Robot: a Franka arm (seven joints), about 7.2 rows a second.
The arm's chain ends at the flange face. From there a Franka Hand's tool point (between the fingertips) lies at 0.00 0.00 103.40 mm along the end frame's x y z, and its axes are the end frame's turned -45 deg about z.
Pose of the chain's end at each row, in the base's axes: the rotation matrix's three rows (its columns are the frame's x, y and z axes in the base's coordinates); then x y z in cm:
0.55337 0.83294 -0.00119; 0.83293 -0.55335 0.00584; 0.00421 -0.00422 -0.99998; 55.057 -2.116 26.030
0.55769 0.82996 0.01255; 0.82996 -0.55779 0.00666; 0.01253 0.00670 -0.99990; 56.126 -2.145 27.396
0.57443 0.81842 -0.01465; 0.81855 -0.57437 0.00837; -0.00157 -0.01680 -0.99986; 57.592 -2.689 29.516
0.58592 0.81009 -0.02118; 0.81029 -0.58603 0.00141; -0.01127 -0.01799 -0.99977; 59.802 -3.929 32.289
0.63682 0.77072 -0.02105; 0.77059 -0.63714 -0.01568; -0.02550 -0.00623 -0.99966; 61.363 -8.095 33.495
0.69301 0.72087 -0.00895; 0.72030 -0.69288 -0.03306; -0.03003 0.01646 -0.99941; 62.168 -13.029 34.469
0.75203 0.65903 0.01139; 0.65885 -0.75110 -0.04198; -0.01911 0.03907 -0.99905; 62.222 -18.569 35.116
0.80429 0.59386 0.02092; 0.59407 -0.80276 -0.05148; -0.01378 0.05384 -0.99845; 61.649 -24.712 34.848
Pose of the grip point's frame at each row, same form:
-0.19769 0.98027 -0.00119; 0.98025 0.19769 0.00584; 0.00596 -0.00001 -0.99998; 55.045 -2.056 15.690
-0.19252 0.98122 0.01255; 0.98129 0.19245 0.00666; 0.00412 0.01360 -0.99990; 56.256 -2.076 17.057
-0.17253 0.98489 -0.01465; 0.98494 0.17266 0.00837; 0.01077 -0.01299 -0.99986; 57.441 -2.602 19.177
-0.15851 0.98713 -0.02118; 0.98735 0.15858 0.00141; 0.00475 -0.02069 -0.99977; 59.583 -3.914 21.951
-0.09468 0.99528 -0.02105; 0.99542 0.09436 -0.01568; -0.01363 -0.02244 -0.99966; 61.145 -8.257 23.159
-0.01970 0.99976 -0.00895; 0.99927 0.01939 -0.03306; -0.03287 -0.00960 -0.99941; 62.075 -13.371 24.135
0.06576 0.99777 0.01139; 0.99699 -0.06523 -0.04198; -0.04114 0.01411 -0.99905; 62.340 -19.003 24.786
0.14880 0.98864 0.02092; 0.98771 -0.14757 -0.05148; -0.04781 0.02833 -0.99845; 61.865 -25.244 24.524

